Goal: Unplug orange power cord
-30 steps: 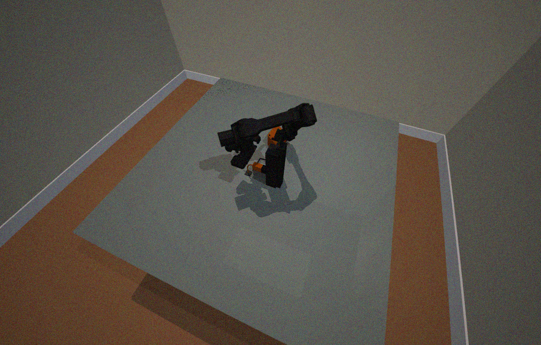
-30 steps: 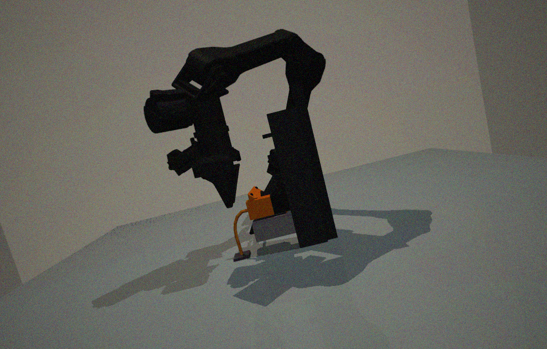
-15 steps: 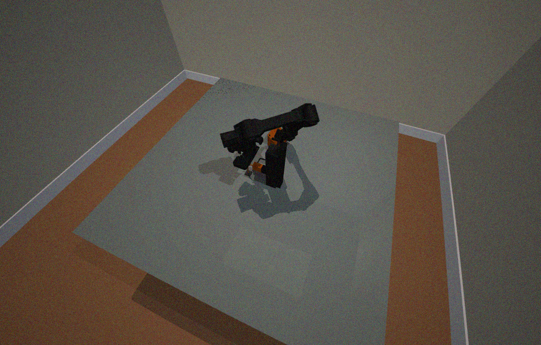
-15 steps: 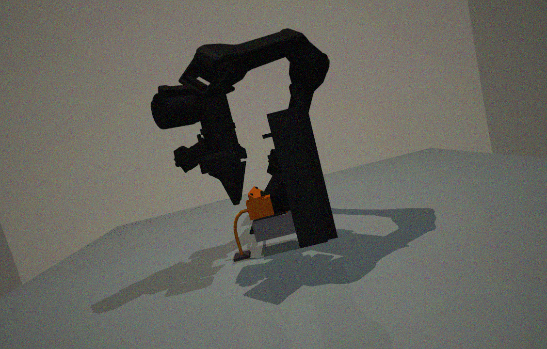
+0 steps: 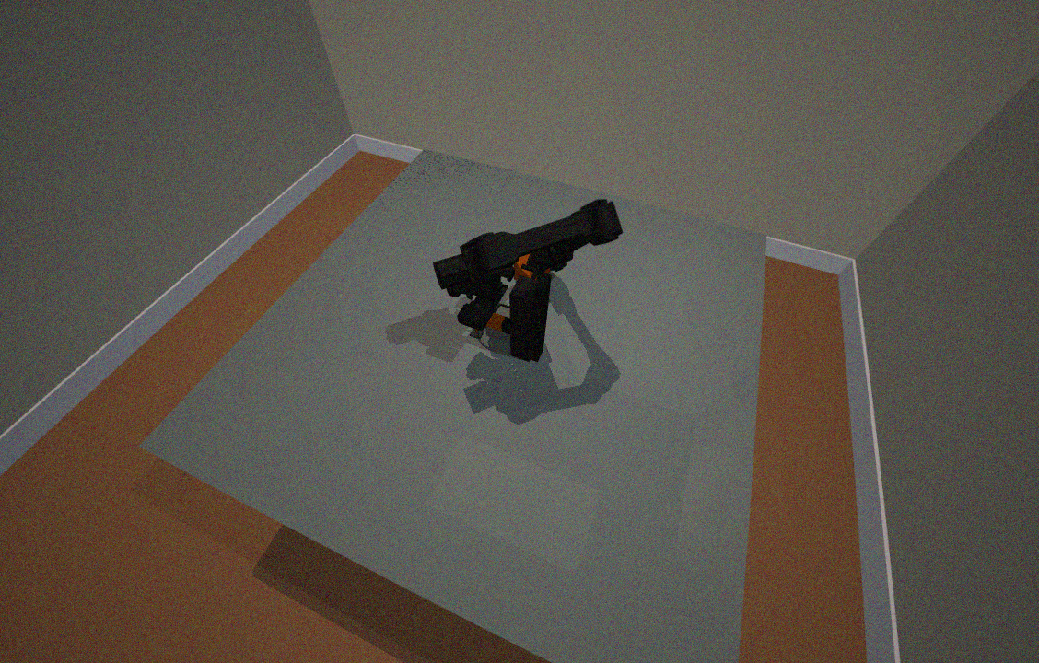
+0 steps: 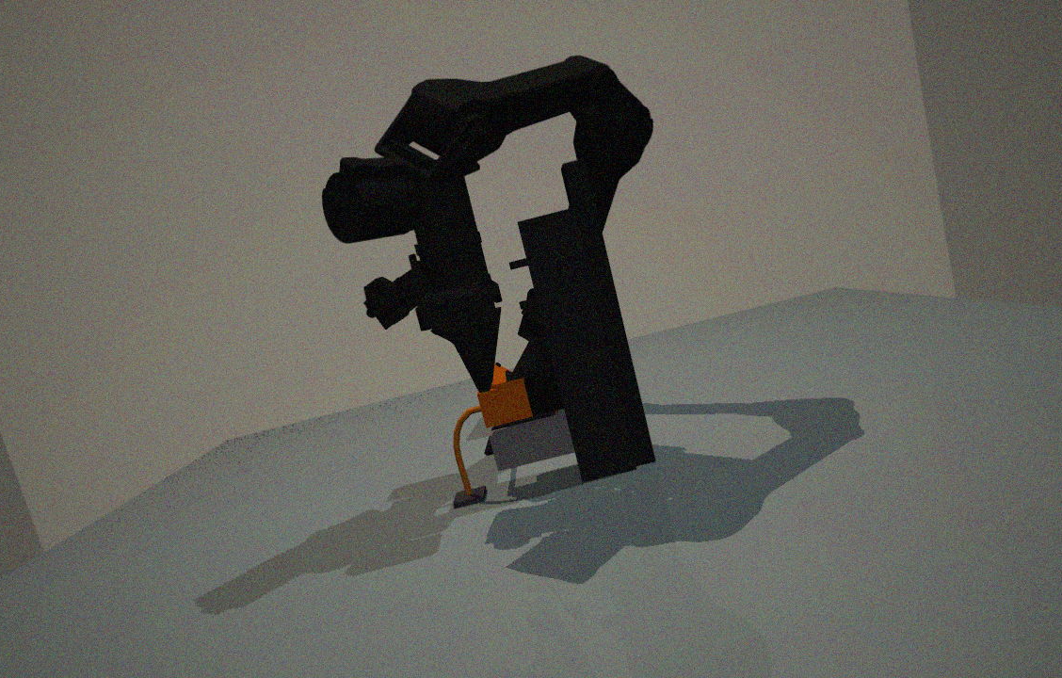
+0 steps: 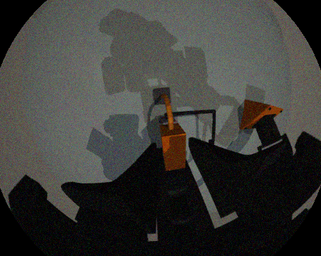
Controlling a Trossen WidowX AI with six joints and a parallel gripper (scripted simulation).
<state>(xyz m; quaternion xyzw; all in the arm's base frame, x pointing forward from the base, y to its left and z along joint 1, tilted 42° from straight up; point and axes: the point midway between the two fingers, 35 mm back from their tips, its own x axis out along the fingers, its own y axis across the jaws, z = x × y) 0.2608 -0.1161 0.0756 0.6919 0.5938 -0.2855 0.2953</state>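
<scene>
Now: the orange plug 3 cm to the left of my gripper tip and 1 cm below it. The rest, counted from my gripper tip: black slab: 10 cm to the left, 2 cm above.
</scene>
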